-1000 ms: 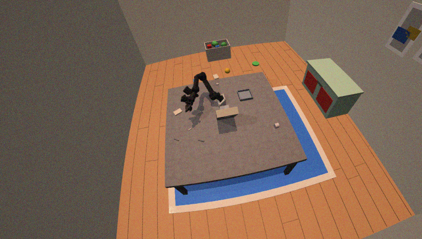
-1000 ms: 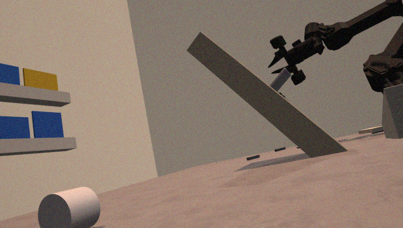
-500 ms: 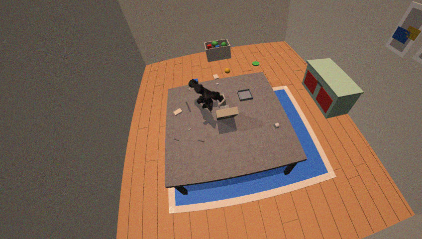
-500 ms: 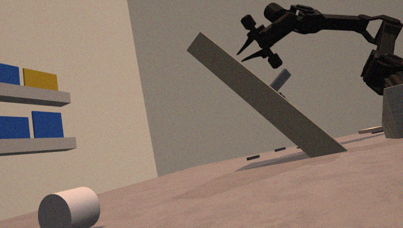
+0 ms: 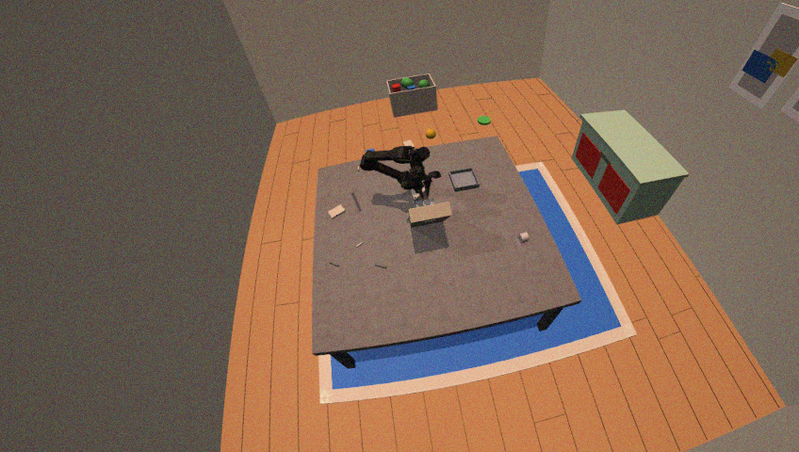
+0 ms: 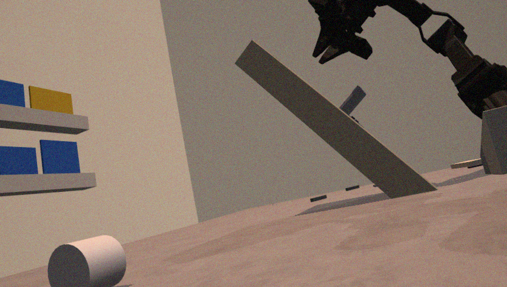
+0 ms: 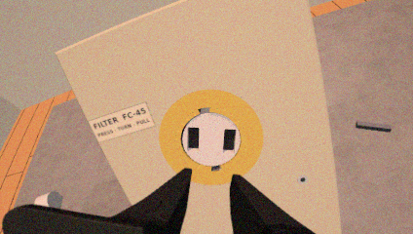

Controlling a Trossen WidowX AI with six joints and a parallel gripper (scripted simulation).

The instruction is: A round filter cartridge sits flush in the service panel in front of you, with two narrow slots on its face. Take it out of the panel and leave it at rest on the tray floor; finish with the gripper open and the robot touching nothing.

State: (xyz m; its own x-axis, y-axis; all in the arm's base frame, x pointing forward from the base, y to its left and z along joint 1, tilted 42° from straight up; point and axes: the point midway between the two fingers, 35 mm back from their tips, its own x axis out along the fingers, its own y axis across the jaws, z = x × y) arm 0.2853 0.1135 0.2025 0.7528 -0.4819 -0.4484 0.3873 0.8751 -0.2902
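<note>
Right now the filter cartridge is 50 mm ahead of my gripper tip, 10 mm to the right of it and 40 mm below it. Round my gripper tip: service panel: 10 mm ahead, 110 mm below; tray: 300 mm behind, 340 mm to the left, 290 mm below.
</note>
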